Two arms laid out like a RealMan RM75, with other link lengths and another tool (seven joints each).
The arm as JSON. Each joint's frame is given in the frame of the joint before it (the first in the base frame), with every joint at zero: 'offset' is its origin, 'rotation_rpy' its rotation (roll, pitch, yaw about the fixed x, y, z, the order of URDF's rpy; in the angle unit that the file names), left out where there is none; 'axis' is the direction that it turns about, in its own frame. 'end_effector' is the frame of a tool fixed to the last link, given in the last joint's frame.
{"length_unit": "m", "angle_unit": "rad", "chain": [
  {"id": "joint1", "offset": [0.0, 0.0, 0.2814], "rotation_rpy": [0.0, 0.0, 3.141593], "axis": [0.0, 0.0, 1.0]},
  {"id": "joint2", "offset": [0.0, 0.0, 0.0], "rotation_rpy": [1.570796, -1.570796, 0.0], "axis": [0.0, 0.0, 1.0]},
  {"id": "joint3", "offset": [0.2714, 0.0, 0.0], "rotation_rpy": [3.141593, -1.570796, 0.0], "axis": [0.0, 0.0, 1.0]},
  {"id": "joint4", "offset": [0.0, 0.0, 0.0], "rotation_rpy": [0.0, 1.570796, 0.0], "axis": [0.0, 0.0, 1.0]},
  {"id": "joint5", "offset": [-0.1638, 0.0, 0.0], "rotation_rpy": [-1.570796, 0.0, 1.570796], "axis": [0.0, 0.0, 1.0]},
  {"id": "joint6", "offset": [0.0, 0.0, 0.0], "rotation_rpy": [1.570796, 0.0, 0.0], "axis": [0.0, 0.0, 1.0]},
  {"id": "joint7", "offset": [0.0, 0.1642, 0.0], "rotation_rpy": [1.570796, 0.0, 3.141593], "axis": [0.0, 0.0, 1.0]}
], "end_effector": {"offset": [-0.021, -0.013, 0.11], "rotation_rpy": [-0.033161, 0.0, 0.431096]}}
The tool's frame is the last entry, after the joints.
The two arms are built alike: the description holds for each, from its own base.
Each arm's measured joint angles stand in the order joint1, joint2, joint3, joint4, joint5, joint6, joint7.
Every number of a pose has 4 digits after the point. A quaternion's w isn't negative.
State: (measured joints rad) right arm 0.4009 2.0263 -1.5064 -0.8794 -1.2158 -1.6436 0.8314; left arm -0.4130 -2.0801 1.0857 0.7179 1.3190 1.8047 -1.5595
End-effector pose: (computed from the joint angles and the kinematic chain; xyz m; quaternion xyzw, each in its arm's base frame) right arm 0.0503 0.2363 -0.0486 0.9187 -0.0004 -0.3917 0.0515; left arm -0.0892 0.2808 -0.0385 -0.8822 -0.0020 -0.4664 0.0650
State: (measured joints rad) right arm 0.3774 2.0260 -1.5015 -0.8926 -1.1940 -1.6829 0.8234; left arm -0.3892 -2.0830 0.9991 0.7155 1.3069 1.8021 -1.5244
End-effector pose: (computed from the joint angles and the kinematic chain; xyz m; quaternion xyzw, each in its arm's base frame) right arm 0.0484 0.2272 -0.0390 0.9111 0.0057 -0.4084 0.0561; left arm -0.0973 0.2986 -0.0192 -0.8690 -0.0022 -0.4794 0.1227
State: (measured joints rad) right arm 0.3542 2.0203 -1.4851 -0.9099 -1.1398 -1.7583 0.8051; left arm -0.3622 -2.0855 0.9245 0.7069 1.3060 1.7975 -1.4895
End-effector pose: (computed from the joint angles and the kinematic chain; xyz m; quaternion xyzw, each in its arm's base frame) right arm 0.0418 0.2145 -0.0161 0.8940 0.0264 -0.4431 0.0613; left arm -0.1104 0.3114 -0.0041 -0.8580 -0.0075 -0.4834 0.1733
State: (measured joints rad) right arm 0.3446 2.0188 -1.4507 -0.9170 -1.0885 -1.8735 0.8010; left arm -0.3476 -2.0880 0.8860 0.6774 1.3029 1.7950 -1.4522
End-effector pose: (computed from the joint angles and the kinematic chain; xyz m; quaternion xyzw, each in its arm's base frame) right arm 0.0344 0.1959 0.0121 0.8701 0.0532 -0.4834 0.0803; left arm -0.1199 0.3174 0.0023 -0.8498 -0.0144 -0.4864 0.2028
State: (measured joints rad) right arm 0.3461 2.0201 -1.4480 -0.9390 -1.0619 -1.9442 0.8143; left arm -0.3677 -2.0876 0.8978 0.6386 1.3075 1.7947 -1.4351
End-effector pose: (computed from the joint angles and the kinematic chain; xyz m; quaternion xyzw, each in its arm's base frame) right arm 0.0288 0.1782 0.0264 0.8551 0.0758 -0.5014 0.1077; left arm -0.1169 0.3172 -0.0046 -0.8510 -0.0168 -0.4884 0.1921
